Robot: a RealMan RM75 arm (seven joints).
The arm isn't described. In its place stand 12 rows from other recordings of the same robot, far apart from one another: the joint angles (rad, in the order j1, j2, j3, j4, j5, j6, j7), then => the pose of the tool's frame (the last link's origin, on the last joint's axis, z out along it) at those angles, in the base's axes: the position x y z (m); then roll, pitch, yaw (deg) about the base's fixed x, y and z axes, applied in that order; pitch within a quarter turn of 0, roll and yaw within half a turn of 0.
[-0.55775 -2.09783 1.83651 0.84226 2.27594 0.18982 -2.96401] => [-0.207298, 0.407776, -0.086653, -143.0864, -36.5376, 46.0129]
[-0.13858 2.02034 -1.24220 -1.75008 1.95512 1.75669 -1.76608] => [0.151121, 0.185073, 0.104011, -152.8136, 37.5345, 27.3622]
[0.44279 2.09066 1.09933 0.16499 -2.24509 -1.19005 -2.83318] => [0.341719, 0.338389, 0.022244, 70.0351, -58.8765, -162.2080]
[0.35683 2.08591 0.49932 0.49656 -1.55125 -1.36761 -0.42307] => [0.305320, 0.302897, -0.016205, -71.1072, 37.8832, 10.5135]
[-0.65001 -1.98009 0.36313 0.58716 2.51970 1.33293 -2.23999] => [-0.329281, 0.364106, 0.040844, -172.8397, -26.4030, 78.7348]
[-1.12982 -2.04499 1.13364 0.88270 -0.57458 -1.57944 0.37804] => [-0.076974, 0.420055, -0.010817, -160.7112, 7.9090, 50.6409]
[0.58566 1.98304 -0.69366 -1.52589 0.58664 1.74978 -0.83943] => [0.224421, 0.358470, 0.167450, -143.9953, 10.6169, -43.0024]
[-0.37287 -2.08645 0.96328 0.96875 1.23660 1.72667 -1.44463] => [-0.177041, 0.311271, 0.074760, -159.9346, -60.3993, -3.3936]
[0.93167 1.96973 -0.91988 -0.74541 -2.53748 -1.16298 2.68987] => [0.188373, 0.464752, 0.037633, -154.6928, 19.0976, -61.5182]
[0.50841 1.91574 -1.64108 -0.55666 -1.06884 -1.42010 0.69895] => [0.218438, 0.317860, -0.029418, -159.7202, 31.0409, 19.7046]
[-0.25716 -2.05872 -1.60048 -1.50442 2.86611 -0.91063 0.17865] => [-0.244720, 0.365439, 0.040310, -124.9920, -16.5868, 43.7675]
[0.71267 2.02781 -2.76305 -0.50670 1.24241 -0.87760 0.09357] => [0.192450, 0.381921, -0.094828, -126.6460, 49.0237, -7.2495]
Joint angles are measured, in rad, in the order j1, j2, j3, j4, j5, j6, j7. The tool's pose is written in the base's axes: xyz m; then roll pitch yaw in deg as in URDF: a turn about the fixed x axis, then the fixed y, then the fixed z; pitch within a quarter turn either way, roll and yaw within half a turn. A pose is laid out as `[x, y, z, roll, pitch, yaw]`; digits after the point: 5 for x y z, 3 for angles.
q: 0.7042 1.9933 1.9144 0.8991 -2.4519 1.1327 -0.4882
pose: [0.23200, 0.41857, 0.00878, -150.883, 10.554, -56.890]
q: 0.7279 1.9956 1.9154 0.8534 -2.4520 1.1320 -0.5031
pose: [0.23211, 0.41863, 0.00170, -151.610, 9.077, -57.175]
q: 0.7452 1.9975 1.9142 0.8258 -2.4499 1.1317 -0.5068
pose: [0.23048, 0.41898, -0.00311, -152.198, 8.287, -57.415]
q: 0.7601 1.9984 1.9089 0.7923 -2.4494 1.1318 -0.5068
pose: [0.23147, 0.41773, -0.00866, -152.715, 7.161, -58.156]
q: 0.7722 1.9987 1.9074 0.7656 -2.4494 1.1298 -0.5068
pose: [0.23232, 0.41721, -0.01234, -153.023, 6.477, -58.738]
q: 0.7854 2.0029 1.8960 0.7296 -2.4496 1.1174 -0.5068
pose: [0.23393, 0.41561, -0.01960, -153.197, 5.442, -59.256]
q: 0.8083 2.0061 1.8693 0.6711 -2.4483 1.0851 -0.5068
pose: [0.23656, 0.41470, -0.02970, -152.761, 3.978, -59.512]
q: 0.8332 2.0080 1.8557 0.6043 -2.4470 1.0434 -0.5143
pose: [0.24078, 0.41503, -0.03772, -152.080, 3.165, -59.780]
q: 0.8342 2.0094 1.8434 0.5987 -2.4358 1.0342 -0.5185
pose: [0.24019, 0.41462, -0.04026, -152.217, 3.067, -59.432]
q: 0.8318 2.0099 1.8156 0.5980 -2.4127 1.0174 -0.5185
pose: [0.23883, 0.41434, -0.04352, -152.334, 3.216, -58.864]
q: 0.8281 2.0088 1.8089 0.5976 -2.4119 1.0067 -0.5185
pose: [0.24057, 0.41462, -0.04327, -151.894, 3.389, -58.687]
